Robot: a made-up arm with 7 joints.
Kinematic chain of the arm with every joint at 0, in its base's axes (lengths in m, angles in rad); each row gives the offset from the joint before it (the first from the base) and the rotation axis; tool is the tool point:
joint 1: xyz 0 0.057 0 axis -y
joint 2: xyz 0 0.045 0 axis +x
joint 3: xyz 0 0 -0.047 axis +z
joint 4: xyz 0 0 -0.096 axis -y
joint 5: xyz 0 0 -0.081 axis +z
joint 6: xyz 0 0 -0.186 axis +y
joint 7: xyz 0 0 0 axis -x
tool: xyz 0 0 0
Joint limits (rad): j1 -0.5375..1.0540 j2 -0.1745..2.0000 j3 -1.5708..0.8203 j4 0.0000..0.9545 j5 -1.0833..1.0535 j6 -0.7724..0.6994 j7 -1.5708..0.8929
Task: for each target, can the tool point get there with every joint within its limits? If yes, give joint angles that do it. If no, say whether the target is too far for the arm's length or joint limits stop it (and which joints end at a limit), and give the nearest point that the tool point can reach.
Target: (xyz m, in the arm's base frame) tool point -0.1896 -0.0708 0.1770
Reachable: no: joint limits stop it (at a limit: joint 1, joint 2, joint 3, joint 4) | nearest point -0.1601 0.3061 0.2619 | short by 0.387 m
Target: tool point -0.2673 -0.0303 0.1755
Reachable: no: joint limits stop it (at a limit: joint 1, joint 2, joint 3, joint 4) | nearest point -0.1601 0.3061 0.2619 | short by 0.363 m
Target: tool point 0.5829 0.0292 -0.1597
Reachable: no: too far | nearest point 0.3836 0.0531 -0.1209 | short by 0.204 m
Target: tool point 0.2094 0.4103 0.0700
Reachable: yes | joints 0.8644 1.0680 0.2523 0.8207 0.4374 0.1860 -0.8105
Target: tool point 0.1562 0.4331 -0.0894
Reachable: yes | joints -0.1993 1.0810 0.5541 0.8517 -0.0280 0.5885 -0.5013
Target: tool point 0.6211 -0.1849 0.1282
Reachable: no: too far | nearest point 0.3454 -0.0400 0.0189 | short by 0.330 m
